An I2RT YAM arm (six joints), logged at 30 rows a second.
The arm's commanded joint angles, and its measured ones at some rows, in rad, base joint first. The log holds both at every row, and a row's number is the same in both.
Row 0, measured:
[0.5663, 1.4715, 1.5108, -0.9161, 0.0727, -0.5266]
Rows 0 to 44, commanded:
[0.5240, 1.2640, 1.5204, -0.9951, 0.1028, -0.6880]
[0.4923, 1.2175, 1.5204, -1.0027, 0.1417, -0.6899]
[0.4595, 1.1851, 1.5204, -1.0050, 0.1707, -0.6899]
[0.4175, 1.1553, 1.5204, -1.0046, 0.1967, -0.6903]
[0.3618, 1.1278, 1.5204, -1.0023, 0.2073, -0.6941]
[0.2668, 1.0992, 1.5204, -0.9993, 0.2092, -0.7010]
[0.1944, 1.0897, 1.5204, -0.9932, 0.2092, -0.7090]
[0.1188, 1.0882, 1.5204, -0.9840, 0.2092, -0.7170]
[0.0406, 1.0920, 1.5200, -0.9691, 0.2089, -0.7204]
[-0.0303, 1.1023, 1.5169, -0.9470, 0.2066, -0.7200]
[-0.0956, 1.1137, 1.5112, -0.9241, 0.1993, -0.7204]
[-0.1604, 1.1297, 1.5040, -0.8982, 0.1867, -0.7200]
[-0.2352, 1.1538, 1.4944, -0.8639, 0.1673, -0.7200]
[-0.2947, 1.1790, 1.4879, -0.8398, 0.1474, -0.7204]
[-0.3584, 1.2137, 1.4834, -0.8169, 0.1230, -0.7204]
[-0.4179, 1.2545, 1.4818, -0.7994, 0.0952, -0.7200]
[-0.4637, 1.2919, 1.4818, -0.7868, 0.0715, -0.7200]
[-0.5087, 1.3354, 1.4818, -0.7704, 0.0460, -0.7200]
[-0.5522, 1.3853, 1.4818, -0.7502, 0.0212, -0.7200]
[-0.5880, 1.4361, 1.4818, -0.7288, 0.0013, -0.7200]
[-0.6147, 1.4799, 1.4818, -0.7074, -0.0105, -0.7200]
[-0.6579, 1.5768, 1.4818, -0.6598, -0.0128, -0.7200]
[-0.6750, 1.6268, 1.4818, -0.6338, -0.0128, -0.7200]
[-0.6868, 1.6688, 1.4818, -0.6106, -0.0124, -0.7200]
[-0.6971, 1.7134, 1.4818, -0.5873, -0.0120, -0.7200]
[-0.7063, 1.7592, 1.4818, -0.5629, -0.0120, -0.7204]
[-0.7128, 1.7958, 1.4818, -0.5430, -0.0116, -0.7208]
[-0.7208, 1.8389, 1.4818, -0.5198, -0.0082, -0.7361]
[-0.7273, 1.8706, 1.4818, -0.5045, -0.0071, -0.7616]
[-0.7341, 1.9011, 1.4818, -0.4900, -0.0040, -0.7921]
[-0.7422, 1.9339, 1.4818, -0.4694, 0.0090, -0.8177]
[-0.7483, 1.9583, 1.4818, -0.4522, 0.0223, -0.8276]
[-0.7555, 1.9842, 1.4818, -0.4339, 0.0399, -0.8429]
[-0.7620, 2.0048, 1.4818, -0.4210, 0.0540, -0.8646]
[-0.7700, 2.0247, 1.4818, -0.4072, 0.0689, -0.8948]
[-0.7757, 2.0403, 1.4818, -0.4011, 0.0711, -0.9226]
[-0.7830, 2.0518, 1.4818, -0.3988, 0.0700, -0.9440]
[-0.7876, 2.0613, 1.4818, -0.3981, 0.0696, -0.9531]
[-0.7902, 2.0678, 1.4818, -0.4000, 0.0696, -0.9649]
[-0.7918, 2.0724, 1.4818, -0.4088, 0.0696, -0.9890]
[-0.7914, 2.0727, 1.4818, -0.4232, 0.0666, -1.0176]
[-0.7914, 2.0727, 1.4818, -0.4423, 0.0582, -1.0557]
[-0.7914, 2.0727, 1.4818, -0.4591, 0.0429, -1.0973]
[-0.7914, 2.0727, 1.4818, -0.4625, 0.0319, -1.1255]
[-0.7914, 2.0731, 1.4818, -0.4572, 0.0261, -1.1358]
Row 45, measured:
[-0.7971, 2.0731, 1.4815, -0.4522, 0.0612, -1.0126]
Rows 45 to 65, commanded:
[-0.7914, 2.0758, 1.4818, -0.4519, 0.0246, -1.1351]
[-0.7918, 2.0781, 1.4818, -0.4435, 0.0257, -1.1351]
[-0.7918, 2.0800, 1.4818, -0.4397, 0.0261, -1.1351]
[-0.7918, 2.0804, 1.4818, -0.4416, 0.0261, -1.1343]
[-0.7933, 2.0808, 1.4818, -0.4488, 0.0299, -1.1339]
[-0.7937, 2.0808, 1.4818, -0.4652, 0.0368, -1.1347]
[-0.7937, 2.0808, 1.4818, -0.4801, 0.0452, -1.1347]
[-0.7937, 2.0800, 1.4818, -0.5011, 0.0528, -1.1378]
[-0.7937, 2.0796, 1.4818, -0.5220, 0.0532, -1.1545]
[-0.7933, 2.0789, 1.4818, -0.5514, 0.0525, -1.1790]
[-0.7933, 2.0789, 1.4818, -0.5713, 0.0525, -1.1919]
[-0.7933, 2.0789, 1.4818, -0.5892, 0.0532, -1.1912]
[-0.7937, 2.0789, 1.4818, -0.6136, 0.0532, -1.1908]
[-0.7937, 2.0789, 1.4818, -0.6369, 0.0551, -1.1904]
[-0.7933, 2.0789, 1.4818, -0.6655, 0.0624, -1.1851]
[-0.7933, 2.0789, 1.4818, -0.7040, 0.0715, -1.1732]
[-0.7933, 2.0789, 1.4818, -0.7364, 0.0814, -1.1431]
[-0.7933, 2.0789, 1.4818, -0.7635, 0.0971, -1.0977]
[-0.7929, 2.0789, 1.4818, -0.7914, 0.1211, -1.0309]
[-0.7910, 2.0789, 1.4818, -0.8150, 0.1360, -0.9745]
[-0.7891, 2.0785, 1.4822, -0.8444, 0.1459, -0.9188]
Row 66, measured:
[-0.7944, 2.0731, 1.4811, -0.7975, 0.0986, -1.0927]
